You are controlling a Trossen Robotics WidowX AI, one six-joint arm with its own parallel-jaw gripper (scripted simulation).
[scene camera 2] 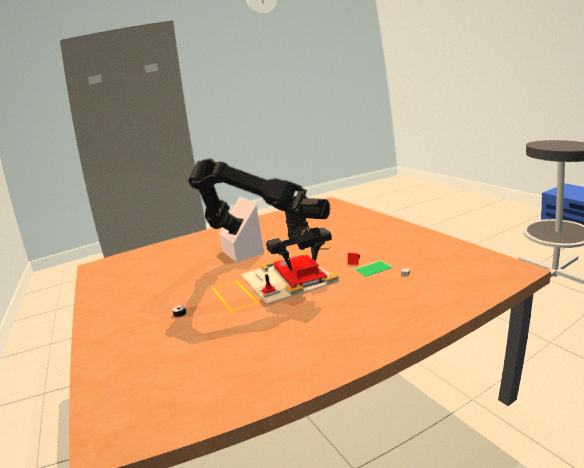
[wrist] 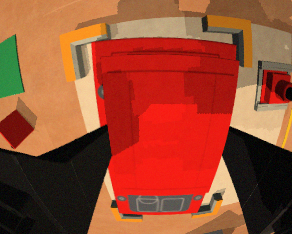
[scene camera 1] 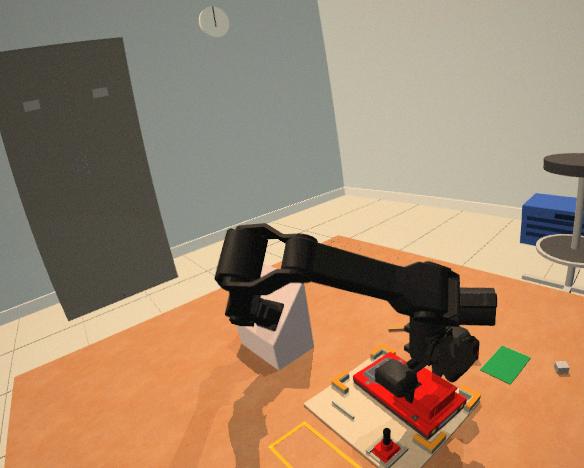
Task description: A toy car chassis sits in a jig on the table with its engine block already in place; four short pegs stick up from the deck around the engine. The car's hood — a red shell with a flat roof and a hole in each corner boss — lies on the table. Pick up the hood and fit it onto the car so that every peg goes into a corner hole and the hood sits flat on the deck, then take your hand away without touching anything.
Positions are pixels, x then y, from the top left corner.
Labels:
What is my gripper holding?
A red hood.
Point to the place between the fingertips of my gripper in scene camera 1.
At 423, 390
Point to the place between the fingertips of my gripper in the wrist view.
At 167, 130

